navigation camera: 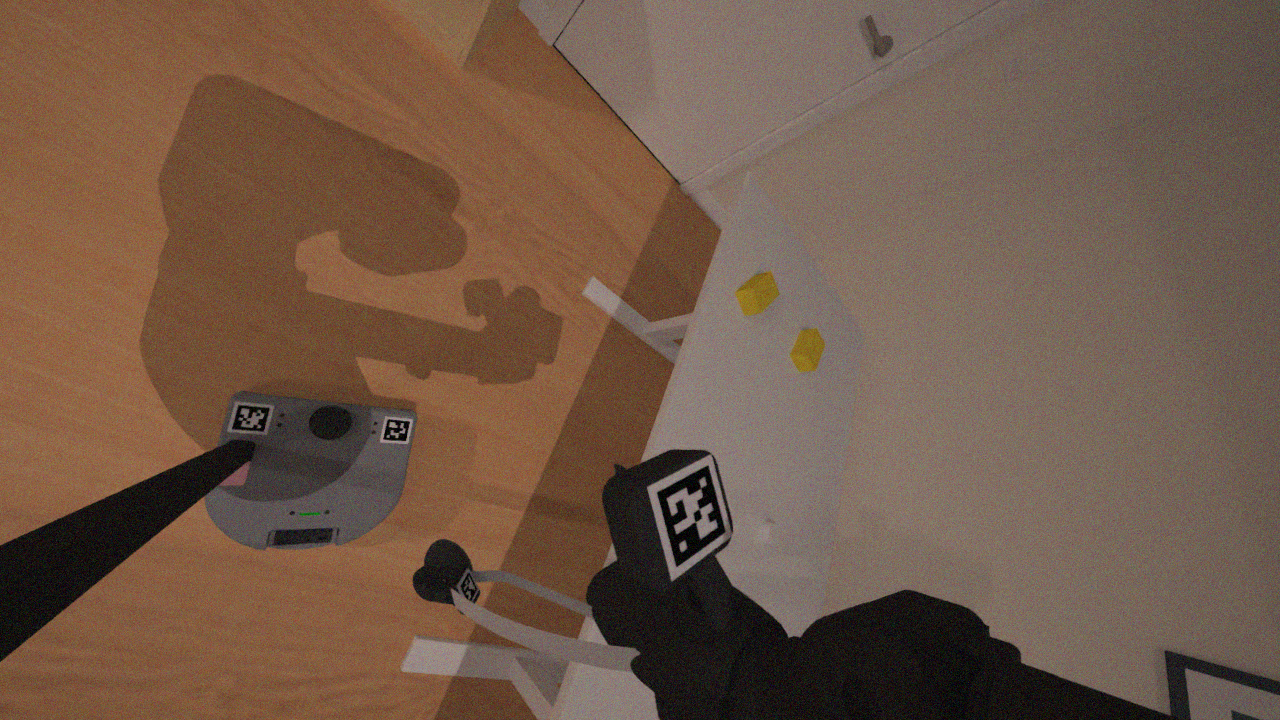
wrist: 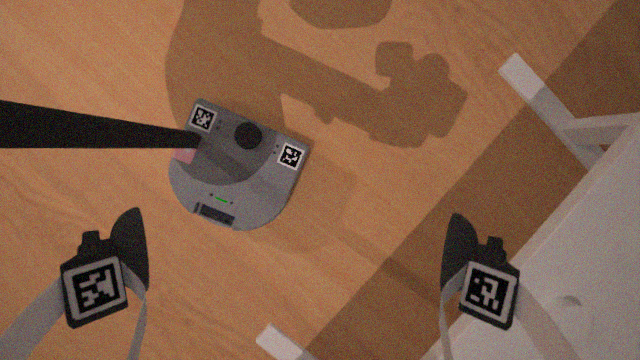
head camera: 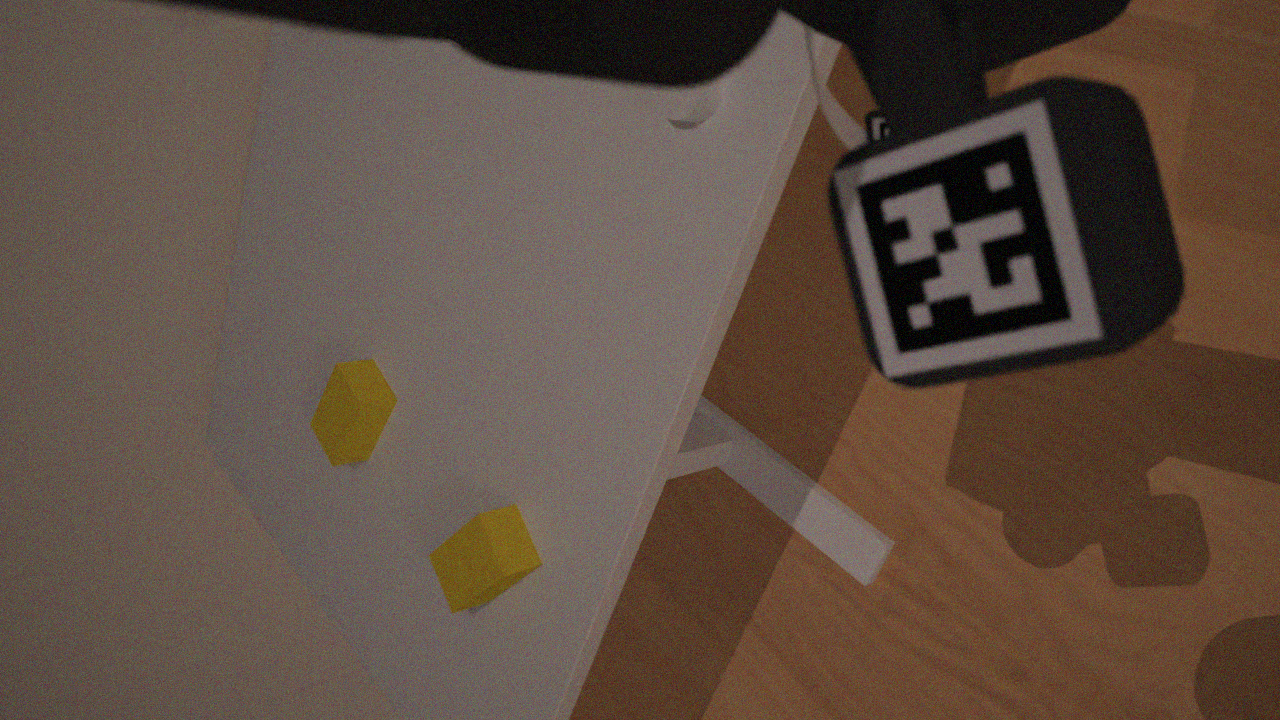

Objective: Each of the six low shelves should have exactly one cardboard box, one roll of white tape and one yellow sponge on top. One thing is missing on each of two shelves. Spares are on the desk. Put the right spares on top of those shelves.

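Observation:
Two yellow sponges lie apart on the white desk (head camera: 501, 250) (navigation camera: 733, 402) (wrist: 595, 225). One sponge (head camera: 353, 411) (navigation camera: 807, 350) is nearer the wall; the other sponge (head camera: 486, 558) (navigation camera: 757, 293) is nearer the desk's far end. A pale round thing, seemingly the white tape roll (head camera: 702, 109) (navigation camera: 763, 530) (wrist: 571, 301), blends into the desk top. My gripper (wrist: 298, 239) (navigation camera: 440, 571) is open, its fingers wide apart with floor below them and the desk edge beside the right finger. In the head camera view the fingertips are hidden. No cardboard box shows.
My grey base (navigation camera: 358, 492) (wrist: 250, 205) stands on the wooden floor beside the desk. White desk legs (head camera: 841, 537) (navigation camera: 617, 304) (wrist: 537, 95) reach out over the floor. A pale wooden unit (navigation camera: 447, 26) and a white door (navigation camera: 716, 71) are beyond the desk's far end. The wall runs behind the desk.

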